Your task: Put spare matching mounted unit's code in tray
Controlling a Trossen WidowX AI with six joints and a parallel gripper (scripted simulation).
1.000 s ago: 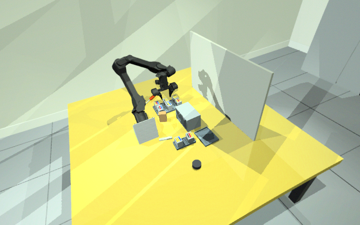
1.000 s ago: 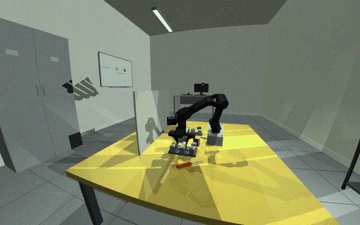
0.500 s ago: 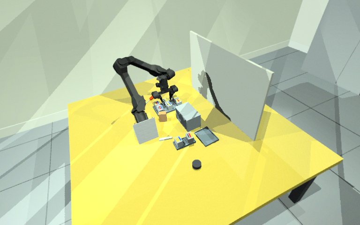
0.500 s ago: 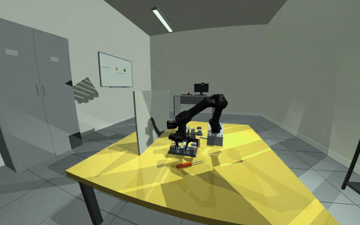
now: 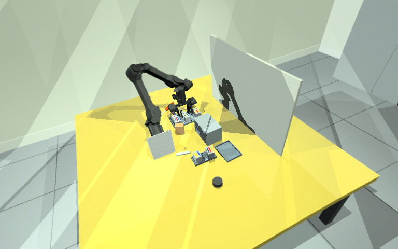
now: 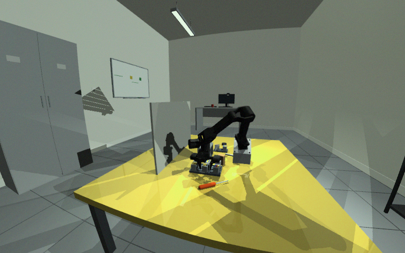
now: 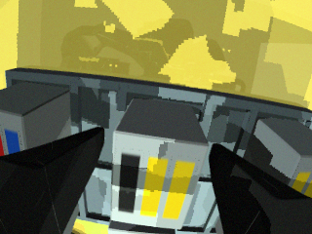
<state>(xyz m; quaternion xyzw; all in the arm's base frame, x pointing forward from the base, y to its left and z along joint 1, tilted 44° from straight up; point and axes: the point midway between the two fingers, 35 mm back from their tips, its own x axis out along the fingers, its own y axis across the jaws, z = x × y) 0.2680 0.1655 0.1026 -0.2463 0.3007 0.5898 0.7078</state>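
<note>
Now: gripper tip 4 cm short of the flat tray, 42 cm to the left of it and 1 cm above it. Round my gripper tip: brown block: 10 cm behind, 13 cm to the right, 2 cm above; then mounted unit: 3 cm ahead, 24 cm to the right, 3 cm above; then grey spare: 2 cm above.
</note>
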